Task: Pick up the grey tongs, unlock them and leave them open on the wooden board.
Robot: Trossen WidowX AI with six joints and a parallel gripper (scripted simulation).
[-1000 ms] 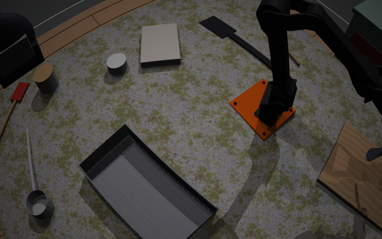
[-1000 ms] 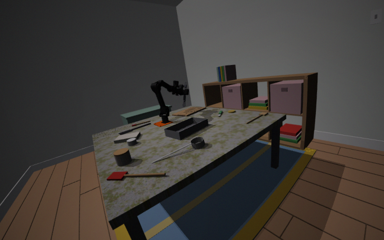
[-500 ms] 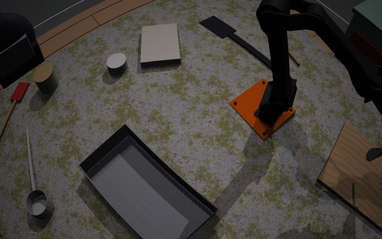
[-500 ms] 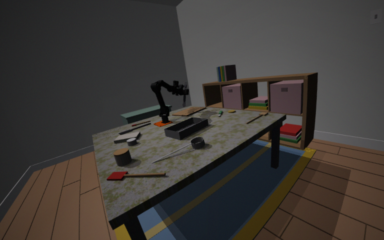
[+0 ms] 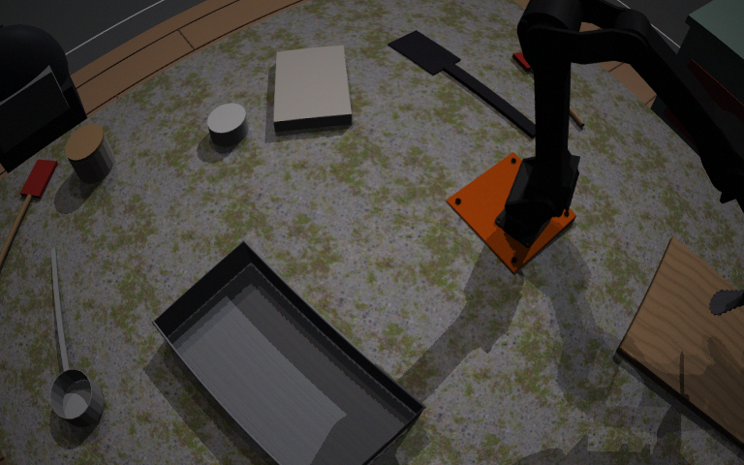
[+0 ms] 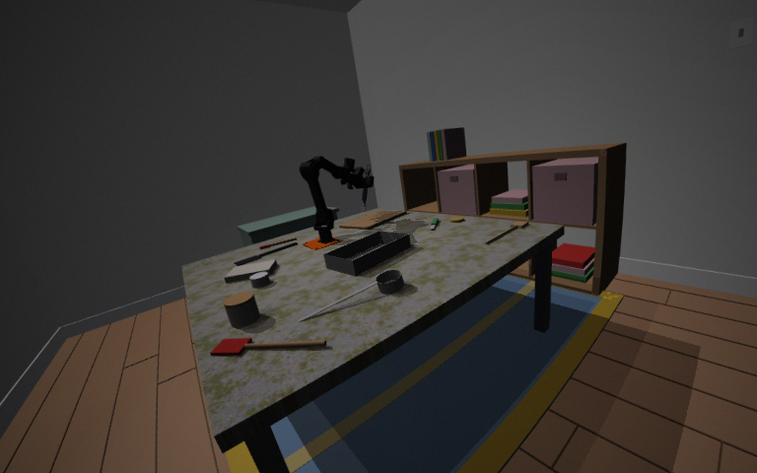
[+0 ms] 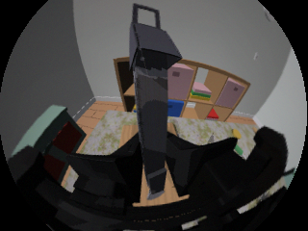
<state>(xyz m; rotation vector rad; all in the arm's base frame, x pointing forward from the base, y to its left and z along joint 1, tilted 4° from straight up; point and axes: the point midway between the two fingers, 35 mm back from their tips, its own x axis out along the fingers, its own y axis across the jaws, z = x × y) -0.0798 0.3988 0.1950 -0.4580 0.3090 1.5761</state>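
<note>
Right now the wooden board is 200 mm below my gripper tip and 10 mm to the right of it. From my gripper tip the other things lie so: roasting tin 500 mm to the right, 460 mm ahead, 180 mm below; black spatula 680 mm to the right, 200 mm below, 110 mm behind; pale block 830 mm to the right, 190 mm below, 100 mm ahead.
</note>
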